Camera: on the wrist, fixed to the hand. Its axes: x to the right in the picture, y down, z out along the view.
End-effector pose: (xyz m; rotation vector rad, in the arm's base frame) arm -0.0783 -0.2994 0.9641 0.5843 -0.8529 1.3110
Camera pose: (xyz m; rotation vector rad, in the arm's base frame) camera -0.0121 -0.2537 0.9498 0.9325 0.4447 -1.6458
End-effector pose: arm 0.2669 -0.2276 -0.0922 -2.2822 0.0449 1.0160
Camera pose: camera 0.3323 -0.2126 -0.0456 -0.0074 -2.3241 -0.6489
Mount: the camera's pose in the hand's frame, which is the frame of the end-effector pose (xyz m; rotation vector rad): 0.0175 -0.0548 -0.0580 -0.1100 -0.2246 -3.1260
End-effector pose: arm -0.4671 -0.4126 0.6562 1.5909 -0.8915 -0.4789
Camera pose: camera -0.3985 -0.3876 0.6196 -0.9692 -1.7955 1.8066
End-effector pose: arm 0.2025 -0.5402 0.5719 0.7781 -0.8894 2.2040
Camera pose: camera 0.2150 -0.4595 0.5704 0.8220 0.5141 -0.7335
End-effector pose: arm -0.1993 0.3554 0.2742 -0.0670 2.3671 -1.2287
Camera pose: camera -0.2488 0.3623 0.3388 2.2934 0.0587 0.5177
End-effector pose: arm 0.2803 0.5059 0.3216 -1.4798 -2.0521 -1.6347
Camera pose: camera 0.2053 0.4736 0.3190 -1.4693 1.1015 0.1265
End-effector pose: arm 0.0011 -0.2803 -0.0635 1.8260 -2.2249 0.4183
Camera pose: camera 0.0513 -0.2852 0.0007 2.2488 1.7811 -0.5490
